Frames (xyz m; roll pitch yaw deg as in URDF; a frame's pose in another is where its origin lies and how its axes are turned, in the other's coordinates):
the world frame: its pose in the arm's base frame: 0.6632 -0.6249 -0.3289 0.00 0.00 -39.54
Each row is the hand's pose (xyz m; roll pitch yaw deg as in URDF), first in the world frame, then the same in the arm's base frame.
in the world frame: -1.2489 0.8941 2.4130 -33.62 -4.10 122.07
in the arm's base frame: 0.2693 0.8597 2.0841 -33.62 -4.10 82.53
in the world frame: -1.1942 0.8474 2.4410 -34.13 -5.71 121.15
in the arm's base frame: 0.2817 0.7888 2.1121 -34.13 -5.71 81.61
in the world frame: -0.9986 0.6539 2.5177 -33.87 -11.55 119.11
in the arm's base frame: 0.3094 0.5151 2.1888 -33.87 -11.55 79.57
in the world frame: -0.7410 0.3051 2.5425 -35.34 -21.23 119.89
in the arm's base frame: 0.2860 0.0821 2.2136 -35.34 -21.23 80.35
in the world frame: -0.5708 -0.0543 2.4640 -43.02 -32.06 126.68
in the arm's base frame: 0.1884 -0.3034 2.1351 -43.02 -32.06 87.14
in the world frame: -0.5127 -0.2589 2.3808 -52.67 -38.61 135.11
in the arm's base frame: 0.1030 -0.4982 2.0519 -52.67 -38.61 95.57
